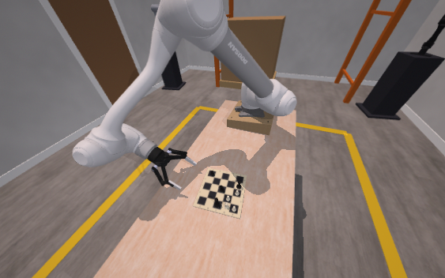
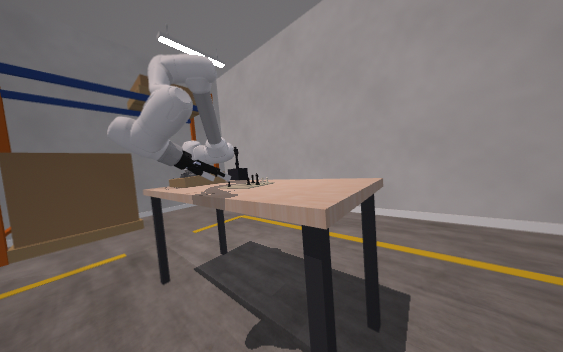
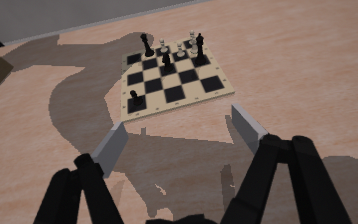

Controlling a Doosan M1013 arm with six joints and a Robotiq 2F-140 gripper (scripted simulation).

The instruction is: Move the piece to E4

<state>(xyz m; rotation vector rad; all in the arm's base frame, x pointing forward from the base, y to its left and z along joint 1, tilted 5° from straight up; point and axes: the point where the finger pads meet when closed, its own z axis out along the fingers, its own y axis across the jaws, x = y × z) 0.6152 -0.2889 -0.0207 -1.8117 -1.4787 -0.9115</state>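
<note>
Now: hand 180 mm to the right of the chessboard, 60 mm above it and 20 mm short of it. From my hand the other things lie so: pale piece (220 mm to the left, 90 mm ahead, 40 mm below).
</note>
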